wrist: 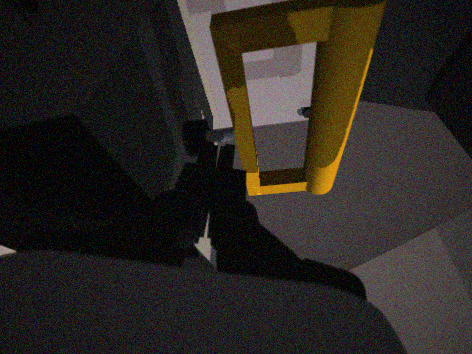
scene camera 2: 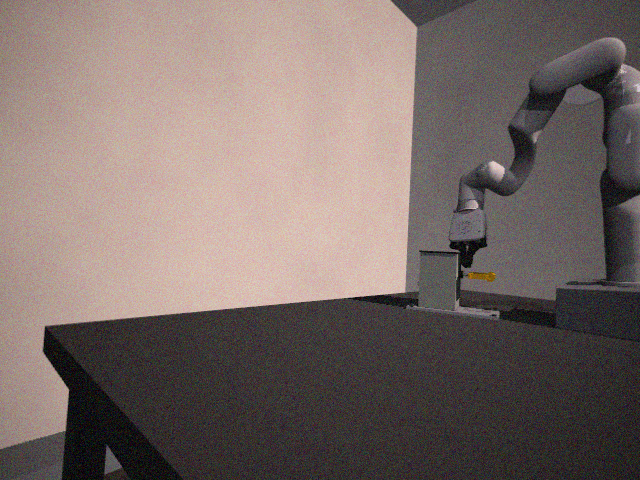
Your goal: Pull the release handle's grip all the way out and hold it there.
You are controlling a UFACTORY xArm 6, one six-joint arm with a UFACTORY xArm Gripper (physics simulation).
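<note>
The yellow release handle (scene camera 2: pixel 481 276) (wrist: pixel 339 100) sticks out from the side of a pale upright box (scene camera 2: pixel 438 280). In the wrist view it is an open rectangular frame with a thick round bar on its outer side. A short grey rod (wrist: pixel 222 136) joins the frame's inner side to a dark collar on the box side. My gripper (scene camera 2: pixel 467 264) (wrist: pixel 217 166) is shut and empty. Its dark fingertips are close to the box face, by the rod and beside the frame's inner bar. They partly hide the rod, and any contact is too dark to tell.
The box stands on a pale base plate (scene camera 2: pixel 478 312) (wrist: pixel 216 90) that reaches out under the handle. The dark table (scene camera 2: pixel 310 382) stretches toward the scene camera. The arm's grey pedestal (scene camera 2: pixel 594 310) stands at the right, beyond the handle.
</note>
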